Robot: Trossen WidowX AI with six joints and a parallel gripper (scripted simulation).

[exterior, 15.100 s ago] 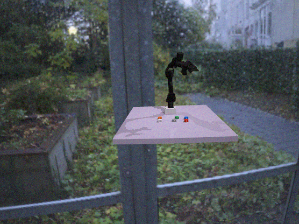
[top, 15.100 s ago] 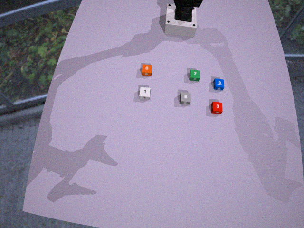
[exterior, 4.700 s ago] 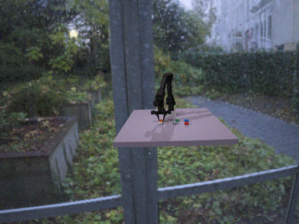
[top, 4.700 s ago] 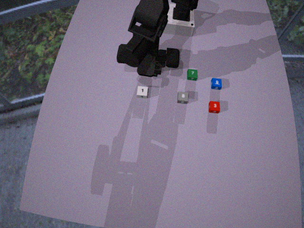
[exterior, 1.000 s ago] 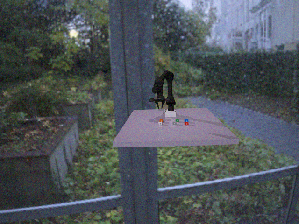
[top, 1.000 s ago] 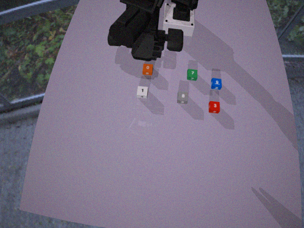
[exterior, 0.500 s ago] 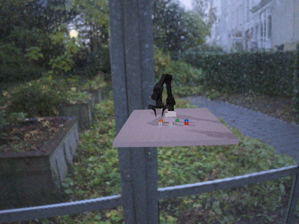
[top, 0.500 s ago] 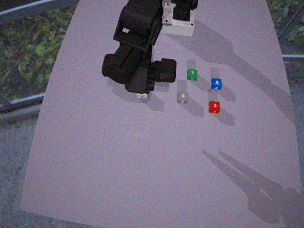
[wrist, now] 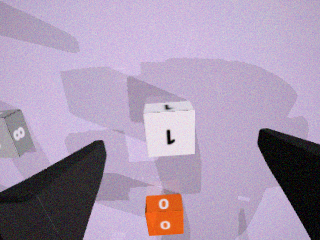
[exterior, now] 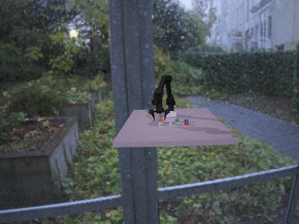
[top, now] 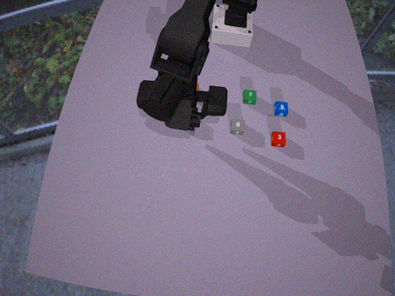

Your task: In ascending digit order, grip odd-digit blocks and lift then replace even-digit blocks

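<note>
Right now my gripper tip is 1 cm to the right of the white 1 block and 3 cm above it. The rest, counted from my gripper tip: grey block (13 cm to the left, 3 cm below); orange block (9 cm behind, 1 cm to the left, 3 cm below); green block (9 cm behind, 16 cm to the left, 3 cm below).
</note>
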